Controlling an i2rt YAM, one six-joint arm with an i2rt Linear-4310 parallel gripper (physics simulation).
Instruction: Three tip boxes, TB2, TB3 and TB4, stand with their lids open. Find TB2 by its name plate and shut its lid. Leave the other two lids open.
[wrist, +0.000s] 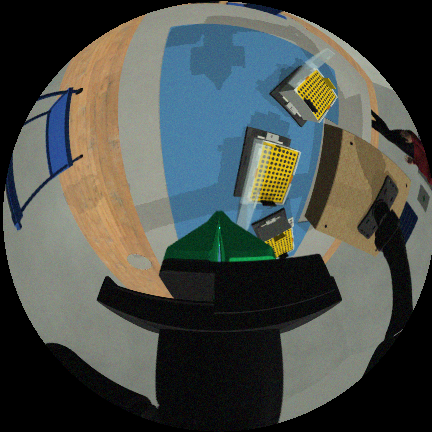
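Pixels of known places: gripper, fingertip midpoint: (218, 216); arm's base, origin of the base link: (378, 208).
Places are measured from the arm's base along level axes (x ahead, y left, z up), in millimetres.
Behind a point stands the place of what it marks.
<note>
Three tip boxes with yellow, hole-patterned tops and dark bases stand on the blue mat (185, 125) {x 484, y 17, z -193 mm}. One tip box (315, 95) {x 273, y -135, z -136 mm} is at the upper right, with a clear lid (320, 59) standing open. The middle tip box (275, 172) {x 314, y 62, z -136 mm} is right of centre, with a clear lid (245, 217) {x 391, y 105, z -49 mm} open at its lower left side. The nearest tip box (280, 242) {x 199, y 245, z -135 mm} is partly hidden behind my gripper; its lid cannot be made out. The name plates are too small to read. My gripper (218, 216) {x 435, y 84, z -18 mm} is shut and empty, its green fingertips together, left of the nearest box.
A tan wooden block (350, 185) {x 96, y 9, z -91 mm} with a black fixture (378, 206) {x 44, y -2, z 4 mm} stands at the right edge of the mat. A wooden strip (95, 150) runs down the left side. A blue-framed chair-like object (59, 132) is at the far left. A black arm-like shape comes up at the lower right.
</note>
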